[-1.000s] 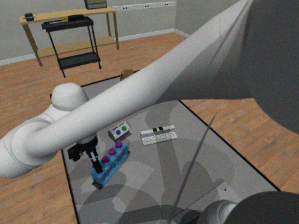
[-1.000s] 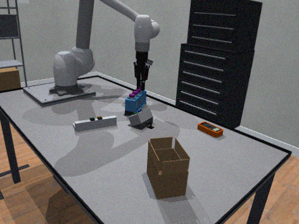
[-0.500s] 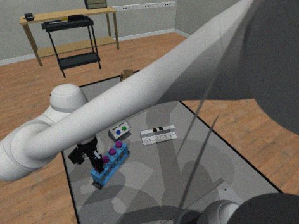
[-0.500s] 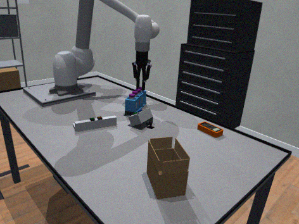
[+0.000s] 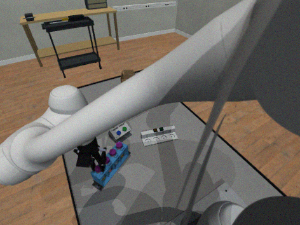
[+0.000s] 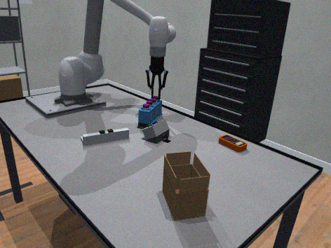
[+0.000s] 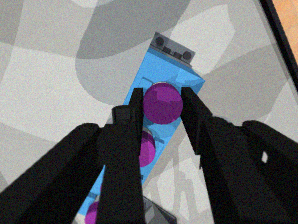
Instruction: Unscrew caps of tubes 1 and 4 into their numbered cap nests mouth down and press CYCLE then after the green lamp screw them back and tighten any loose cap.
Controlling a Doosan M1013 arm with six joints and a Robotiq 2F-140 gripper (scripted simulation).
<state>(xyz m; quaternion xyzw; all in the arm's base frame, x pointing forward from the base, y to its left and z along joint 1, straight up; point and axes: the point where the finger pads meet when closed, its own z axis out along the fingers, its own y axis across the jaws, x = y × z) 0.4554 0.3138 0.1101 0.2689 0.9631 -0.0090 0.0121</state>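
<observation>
My gripper is now 30 mm above the purple cap. The rest, counted from my hand: grey key housing: 230 mm ahead, 190 mm to the right, 90 mm below; then green ready key: 220 mm ahead, 210 mm to the right, 70 mm below; then blue cycle key: 210 mm ahead, 170 mm to the right, 70 mm below.
</observation>
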